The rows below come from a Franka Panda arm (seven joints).
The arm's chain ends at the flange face. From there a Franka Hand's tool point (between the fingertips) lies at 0.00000 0.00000 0.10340 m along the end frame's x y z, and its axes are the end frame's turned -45 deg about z.
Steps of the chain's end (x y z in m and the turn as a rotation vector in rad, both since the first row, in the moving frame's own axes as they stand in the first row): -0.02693, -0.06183, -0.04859, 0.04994, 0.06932, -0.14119; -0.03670, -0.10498, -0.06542, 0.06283, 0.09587, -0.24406; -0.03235, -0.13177, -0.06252, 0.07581, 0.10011, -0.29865; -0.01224, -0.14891, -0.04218, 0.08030, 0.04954, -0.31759; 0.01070, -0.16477, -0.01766, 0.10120, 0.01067, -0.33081
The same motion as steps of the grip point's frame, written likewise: 0.03346, -0.06197, -0.04897, -0.01370, 0.08433, -0.14119; 0.06004, -0.09920, -0.06610, -0.02336, 0.11222, -0.24406; 0.08320, -0.11621, -0.06333, -0.01718, 0.12439, -0.29865; 0.10561, -0.11765, -0.04264, 0.02175, 0.09181, -0.31759; 0.13101, -0.11677, -0.01819, 0.06401, 0.07910, -0.33081
